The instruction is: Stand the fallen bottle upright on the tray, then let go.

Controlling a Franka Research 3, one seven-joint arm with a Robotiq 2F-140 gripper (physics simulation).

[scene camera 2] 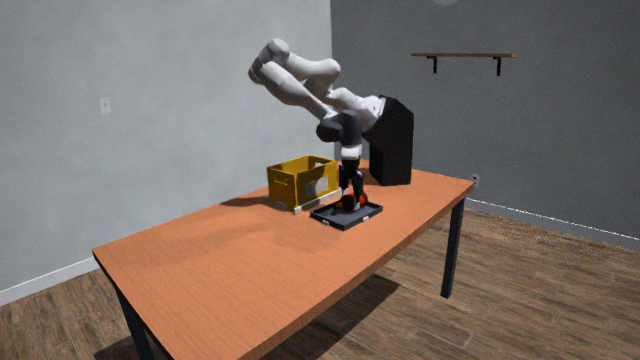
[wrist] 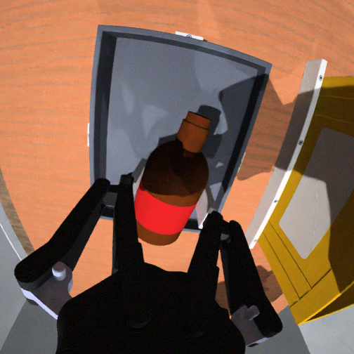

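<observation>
A brown bottle (wrist: 174, 172) with a red label lies on its side, its neck pointing over the tray floor and its base at the tray's near wall in the wrist view. In the scene view the bottle (scene camera 2: 363, 201) is partly hidden by the fingers. The dark grey tray (scene camera 2: 344, 223) (wrist: 95, 107) lies on the table under it. My gripper (scene camera 2: 353, 200) (wrist: 172, 178) points down and is shut on the bottle, with one pad on each side at the red label.
A yellow crate (scene camera 2: 283, 187) (wrist: 280, 250) stands beside the tray, with a white strip (scene camera 2: 317, 201) (wrist: 290, 165) along its base on the tray's side. The black robot base (scene camera 2: 394, 145) stands at the table's far end. The wooden table (scene camera 2: 240, 260) carries them all.
</observation>
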